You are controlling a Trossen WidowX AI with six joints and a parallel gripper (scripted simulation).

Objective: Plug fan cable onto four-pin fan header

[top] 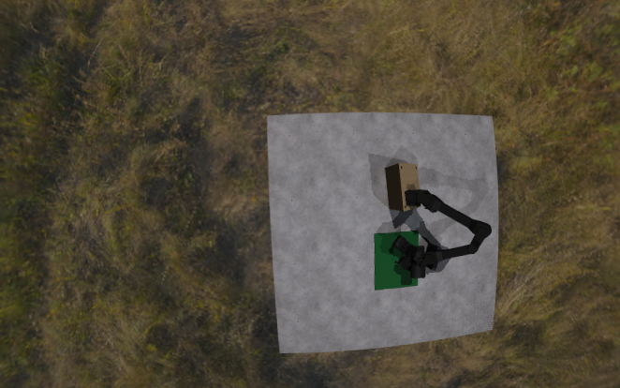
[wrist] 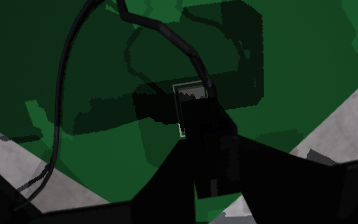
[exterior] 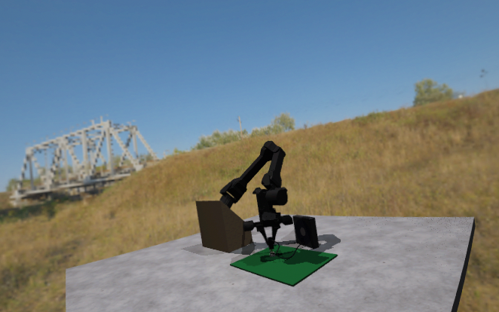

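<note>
The black fan plug lies 1 cm above my gripper tip. From my gripper tip the other things lie so: black fan 13 cm to the left, 7 cm ahead, 2 cm above; green board 7 cm ahead, 6 cm below, 4 cm to the right; four-pin header 4 cm below.
</note>
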